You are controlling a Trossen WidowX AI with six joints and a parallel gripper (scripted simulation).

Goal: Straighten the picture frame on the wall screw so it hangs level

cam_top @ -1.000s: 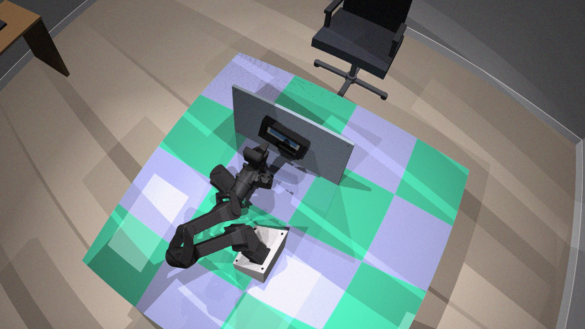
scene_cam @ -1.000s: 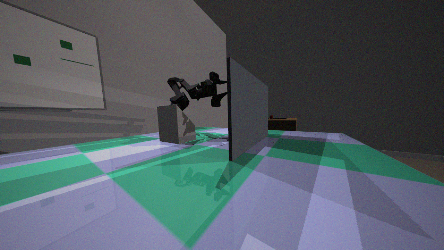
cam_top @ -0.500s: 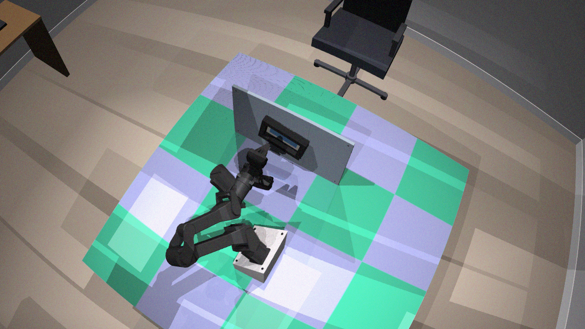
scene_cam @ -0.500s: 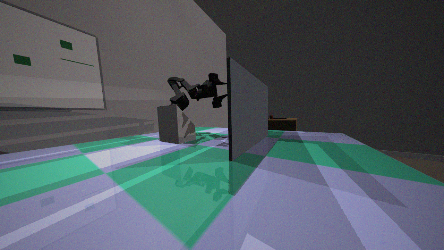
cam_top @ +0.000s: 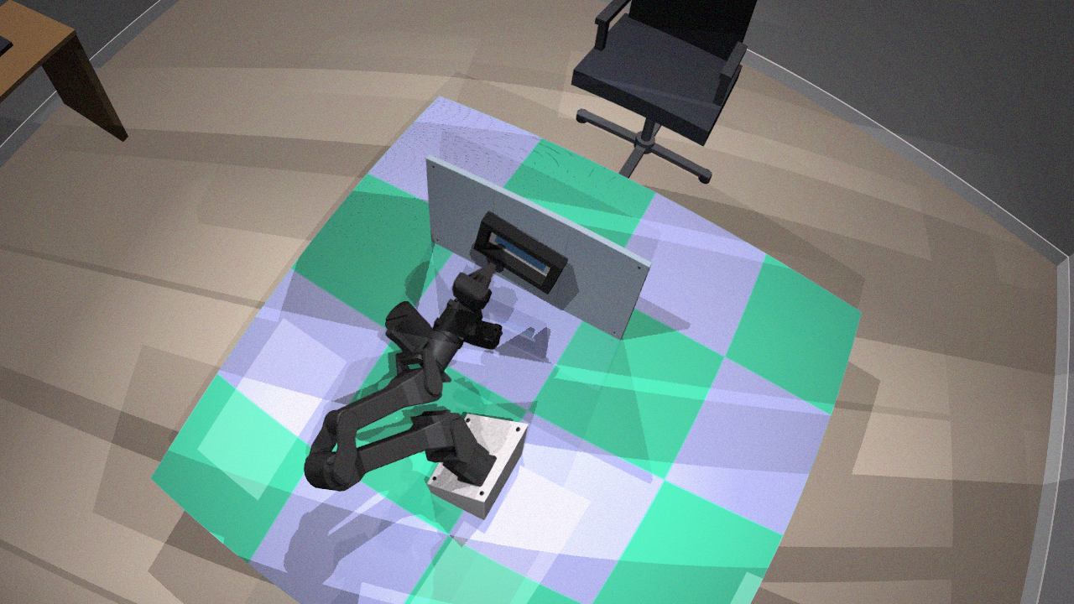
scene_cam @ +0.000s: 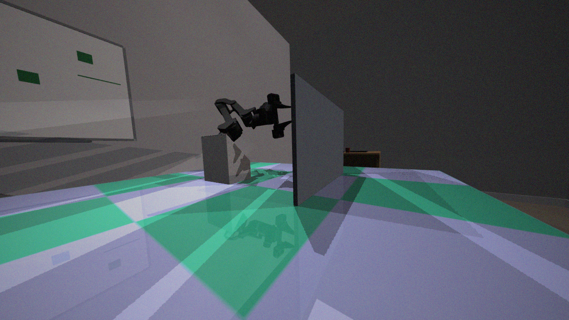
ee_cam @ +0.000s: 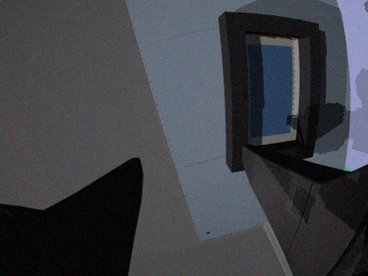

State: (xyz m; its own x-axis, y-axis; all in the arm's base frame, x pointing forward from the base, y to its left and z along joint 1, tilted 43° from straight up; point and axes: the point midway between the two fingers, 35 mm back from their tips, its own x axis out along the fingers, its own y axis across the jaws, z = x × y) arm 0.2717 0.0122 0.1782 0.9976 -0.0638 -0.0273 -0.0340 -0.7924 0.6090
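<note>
The picture frame is 13 cm ahead of my gripper tip and 11 cm below it. Also, from my gripper tip: wall panel (14 cm ahead, 12 cm below, 1 cm to the right).
</note>
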